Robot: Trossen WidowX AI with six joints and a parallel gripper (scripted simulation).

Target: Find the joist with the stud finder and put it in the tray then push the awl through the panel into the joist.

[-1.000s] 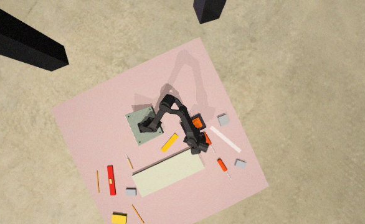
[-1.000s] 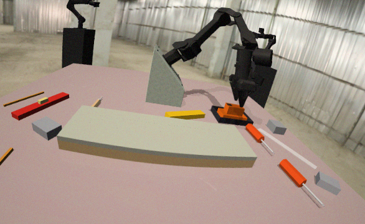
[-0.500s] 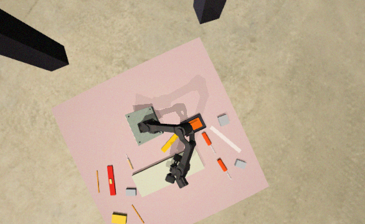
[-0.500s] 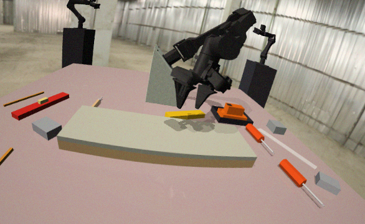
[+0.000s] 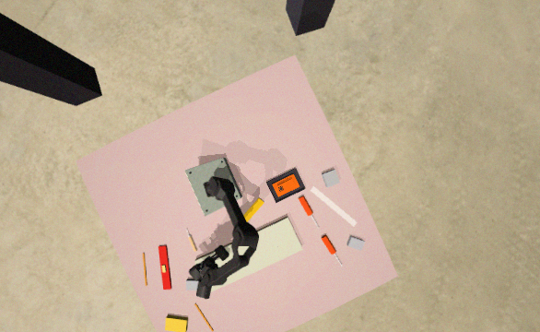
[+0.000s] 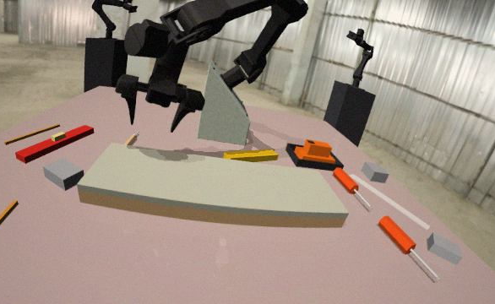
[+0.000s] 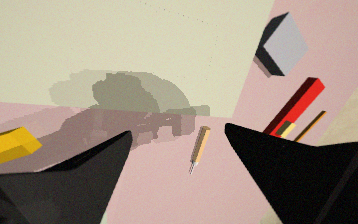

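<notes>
The awl lies 11 cm behind my gripper tip, 9 cm to the right of it and 8 cm below it. Round my gripper tip: red level: 27 cm to the right, 8 cm below; then yellow ruler: 13 cm behind, 25 cm to the left, 8 cm below; then yellow block: 30 cm ahead, 32 cm to the right, 8 cm below.
</notes>
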